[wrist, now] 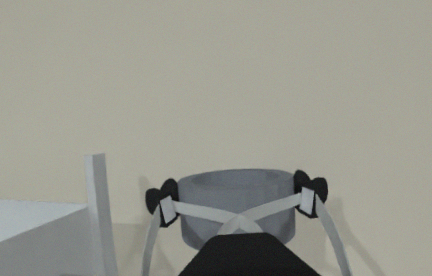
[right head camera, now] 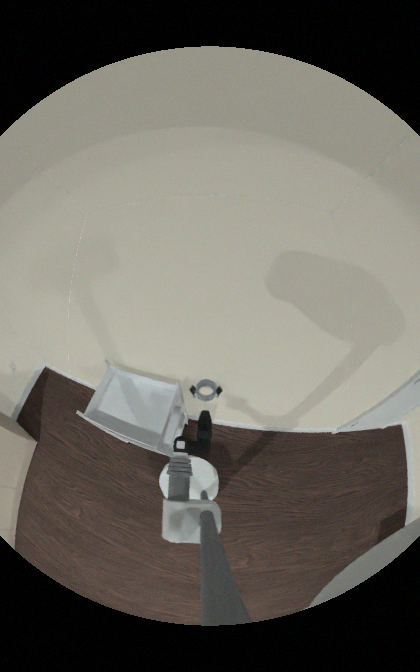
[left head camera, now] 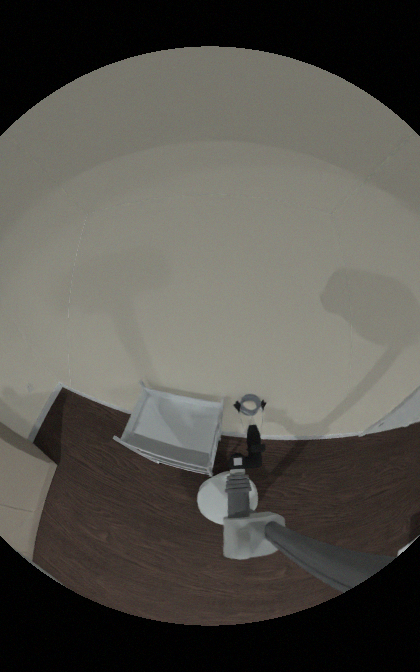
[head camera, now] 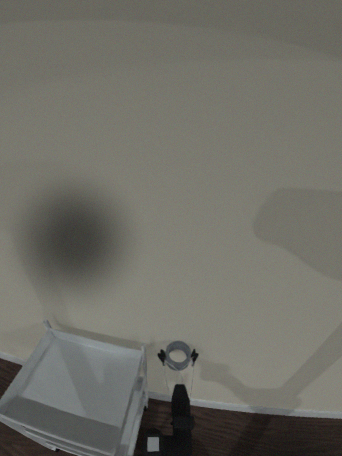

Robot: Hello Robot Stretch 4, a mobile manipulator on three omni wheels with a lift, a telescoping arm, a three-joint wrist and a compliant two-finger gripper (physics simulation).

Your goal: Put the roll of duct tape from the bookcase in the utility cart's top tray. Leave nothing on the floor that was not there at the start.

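Frame: origin at the robot's base, x right, y ahead, z up, level; centimetres.
Seen in the pictures: gripper, fingertip midpoint: point(head camera: 177, 349).
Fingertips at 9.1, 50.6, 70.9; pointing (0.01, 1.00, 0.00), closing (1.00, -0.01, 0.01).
A point is followed by its place in that frame, as x, y, z.
The grey roll of duct tape point(head camera: 177, 366) @(8.5, 43.6, 71.7) point(left head camera: 248, 413) point(right head camera: 205, 398) point(wrist: 220, 197) @(8.0, 43.7, 72.1) is held upright on its axis between the two black fingertips of my gripper point(head camera: 178, 356) @(9.1, 50.6, 70.9) point(left head camera: 250, 404) point(right head camera: 206, 390) point(wrist: 234, 190) @(9.1, 50.6, 70.9). The gripper is shut on the roll, one fingertip against each side. The utility cart's pale top tray point(head camera: 105, 385) @(-18.9, 39.4, 63.5) point(left head camera: 185, 420) point(right head camera: 145, 400) point(wrist: 30, 222) @(-14.3, 52.1, 67.7) is to the left of the roll, with a gap between them. In the wrist view a corner post point(wrist: 100, 215) @(-4.1, 49.7, 69.2) of the cart stands left of the left fingertip. The cart's lower trays are mostly hidden.
A beige wall point(head camera: 200, 225) @(10.8, 53.4, 127.6) point(left head camera: 215, 300) point(right head camera: 200, 300) point(wrist: 215, 90) @(7.8, 54.0, 81.1) rises behind the cart and gripper. My round white base point(left head camera: 210, 500) point(right head camera: 167, 482) stands on the dark wood floor in front of the cart. A beige cabinet point(left head camera: 22, 480) point(right head camera: 15, 465) is at the far left.
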